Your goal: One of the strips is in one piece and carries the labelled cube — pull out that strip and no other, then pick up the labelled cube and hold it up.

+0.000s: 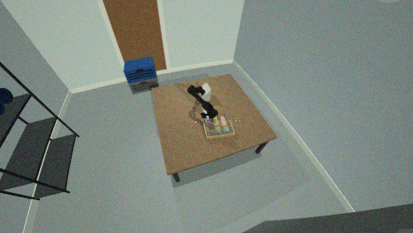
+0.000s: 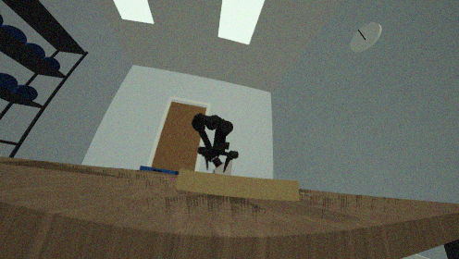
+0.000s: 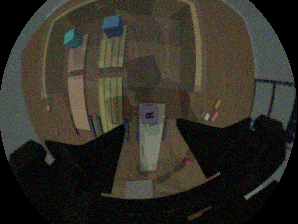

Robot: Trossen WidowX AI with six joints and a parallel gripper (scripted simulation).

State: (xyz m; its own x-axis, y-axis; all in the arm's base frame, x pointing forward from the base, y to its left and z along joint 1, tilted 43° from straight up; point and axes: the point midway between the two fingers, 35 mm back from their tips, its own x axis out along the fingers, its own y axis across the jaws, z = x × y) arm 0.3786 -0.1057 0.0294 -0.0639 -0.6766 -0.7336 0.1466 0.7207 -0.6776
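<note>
Right now my gripper tip is 40 mm above the purple labelled cube.
</note>
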